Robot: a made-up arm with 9 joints. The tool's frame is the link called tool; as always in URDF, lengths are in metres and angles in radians. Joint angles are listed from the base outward.
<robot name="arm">
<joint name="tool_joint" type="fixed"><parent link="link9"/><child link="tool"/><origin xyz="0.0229 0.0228 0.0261" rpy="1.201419 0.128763 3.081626"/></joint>
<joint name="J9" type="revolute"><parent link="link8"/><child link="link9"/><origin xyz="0.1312 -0.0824 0.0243"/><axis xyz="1 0 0"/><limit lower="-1.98" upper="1.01"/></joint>
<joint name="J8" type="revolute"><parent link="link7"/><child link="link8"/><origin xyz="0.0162 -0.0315 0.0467"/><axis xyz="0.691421 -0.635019 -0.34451"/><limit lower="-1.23" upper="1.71"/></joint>
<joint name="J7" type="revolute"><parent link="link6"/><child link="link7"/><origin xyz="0.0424 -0.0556 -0.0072"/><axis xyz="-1 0 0"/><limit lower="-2.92" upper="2.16"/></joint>
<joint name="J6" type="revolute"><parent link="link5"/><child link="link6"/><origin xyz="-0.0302 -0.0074 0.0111"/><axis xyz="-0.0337 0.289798 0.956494"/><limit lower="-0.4" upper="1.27"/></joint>
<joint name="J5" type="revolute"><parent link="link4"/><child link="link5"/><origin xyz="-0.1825 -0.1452 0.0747"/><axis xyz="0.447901 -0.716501 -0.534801"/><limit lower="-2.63" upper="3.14"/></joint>
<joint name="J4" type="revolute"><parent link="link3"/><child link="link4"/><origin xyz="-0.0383 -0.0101 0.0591"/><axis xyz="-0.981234 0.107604 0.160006"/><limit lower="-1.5" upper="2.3"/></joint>
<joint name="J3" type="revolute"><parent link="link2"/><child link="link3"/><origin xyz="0.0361 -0.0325 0.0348"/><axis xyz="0 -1 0"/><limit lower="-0.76" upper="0.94"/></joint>
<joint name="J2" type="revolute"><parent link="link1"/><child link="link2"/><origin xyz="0.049 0.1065 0.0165"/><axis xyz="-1 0 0"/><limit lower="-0.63" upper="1.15"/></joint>
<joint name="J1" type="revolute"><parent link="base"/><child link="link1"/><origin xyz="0.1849 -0.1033 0.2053"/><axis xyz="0 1 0"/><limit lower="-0.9" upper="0.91"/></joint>
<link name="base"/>
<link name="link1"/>
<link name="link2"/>
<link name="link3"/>
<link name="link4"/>
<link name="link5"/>
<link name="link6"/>
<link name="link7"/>
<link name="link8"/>
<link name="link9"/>
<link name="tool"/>
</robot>
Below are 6 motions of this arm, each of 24 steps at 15 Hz.
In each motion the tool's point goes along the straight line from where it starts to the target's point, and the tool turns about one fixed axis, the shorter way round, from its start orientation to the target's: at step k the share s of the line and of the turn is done. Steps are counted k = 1, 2, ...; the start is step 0. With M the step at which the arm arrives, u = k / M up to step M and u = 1 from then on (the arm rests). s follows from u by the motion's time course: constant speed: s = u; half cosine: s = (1 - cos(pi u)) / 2; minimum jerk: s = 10 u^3 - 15 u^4 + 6 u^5.
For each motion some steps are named. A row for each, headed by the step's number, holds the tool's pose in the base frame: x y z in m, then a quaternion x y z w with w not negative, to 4 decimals.
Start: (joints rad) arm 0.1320 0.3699 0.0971 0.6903 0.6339 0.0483 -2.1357 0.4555 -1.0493
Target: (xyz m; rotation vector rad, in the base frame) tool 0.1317 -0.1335 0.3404 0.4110 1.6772 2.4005
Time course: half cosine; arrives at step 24
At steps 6, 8, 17, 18, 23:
6: 0.2662 -0.1289 0.4906 -0.0602 0.2934 0.9468 0.1174
8: 0.2499 -0.1295 0.4724 -0.0360 0.3292 0.9365 0.1152
17: 0.1625 -0.1325 0.3748 0.0936 0.5080 0.8505 0.0992
18: 0.1548 -0.1327 0.3662 0.1049 0.5227 0.8404 0.0975
23: 0.1324 -0.1335 0.3412 0.1374 0.5636 0.8093 0.0923

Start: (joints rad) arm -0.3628 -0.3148 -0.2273 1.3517 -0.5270 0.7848 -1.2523 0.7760 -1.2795
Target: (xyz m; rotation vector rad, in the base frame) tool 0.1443 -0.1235 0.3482 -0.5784 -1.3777 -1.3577
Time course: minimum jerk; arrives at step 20
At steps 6, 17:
6: 0.1961 -0.2433 0.3942 -0.2924 -0.8151 -0.4275 0.2595
17: 0.1459 -0.1273 0.3497 -0.2447 -0.5868 -0.5660 0.5247

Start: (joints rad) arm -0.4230 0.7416 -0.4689 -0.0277 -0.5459 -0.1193 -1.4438 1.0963 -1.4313
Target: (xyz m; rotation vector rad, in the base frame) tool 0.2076 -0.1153 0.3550 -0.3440 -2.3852 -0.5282
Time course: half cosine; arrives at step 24
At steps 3, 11, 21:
3: 0.0492 -0.2111 0.4797 0.3746 0.5843 0.5979 0.4009
11: 0.1145 -0.1716 0.4283 0.3067 0.8116 0.4858 0.1060
21: 0.2013 -0.1191 0.3599 -0.1454 -0.9146 -0.2243 0.3033

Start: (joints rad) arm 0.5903 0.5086 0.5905 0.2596 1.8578 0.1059 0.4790 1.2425 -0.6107
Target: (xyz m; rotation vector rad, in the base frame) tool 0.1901 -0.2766 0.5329 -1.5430 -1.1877 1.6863
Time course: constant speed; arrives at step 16
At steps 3, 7, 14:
3: 0.0374 -0.3300 0.4963 -0.4899 -0.0580 0.5144 0.7014
7: 0.0844 -0.3136 0.5076 -0.5370 -0.1853 0.5718 0.5919
14: 0.1666 -0.2848 0.5273 -0.5751 -0.3906 0.6251 0.3547

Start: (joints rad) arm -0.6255 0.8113 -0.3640 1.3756 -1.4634 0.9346 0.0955 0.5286 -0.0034
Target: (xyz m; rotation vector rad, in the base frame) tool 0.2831 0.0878 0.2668 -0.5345 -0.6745 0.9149
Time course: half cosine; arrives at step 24
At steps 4, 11, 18, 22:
4: 0.0448 -0.0054 0.3904 -0.8198 -0.5315 -0.0180 0.2125
11: 0.1387 0.0313 0.3417 -0.6696 -0.5042 0.1834 0.5137
18: 0.2457 0.0732 0.2862 -0.3745 -0.3790 0.3766 0.7579
22: 0.2787 0.0861 0.2691 -0.2649 -0.3233 0.4225 0.8042

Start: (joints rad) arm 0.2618 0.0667 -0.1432 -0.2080 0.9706 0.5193 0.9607 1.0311 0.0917
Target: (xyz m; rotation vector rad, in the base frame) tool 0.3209 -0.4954 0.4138 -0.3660 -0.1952 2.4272
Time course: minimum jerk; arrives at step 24
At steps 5, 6, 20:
5: 0.1583 -0.3398 0.5945 -0.3163 0.3799 0.7555 0.4299
6: 0.1651 -0.3463 0.5869 -0.3105 0.3622 0.7675 0.4282
20: 0.3147 -0.4895 0.4207 -0.1479 -0.0571 0.9274 0.3387

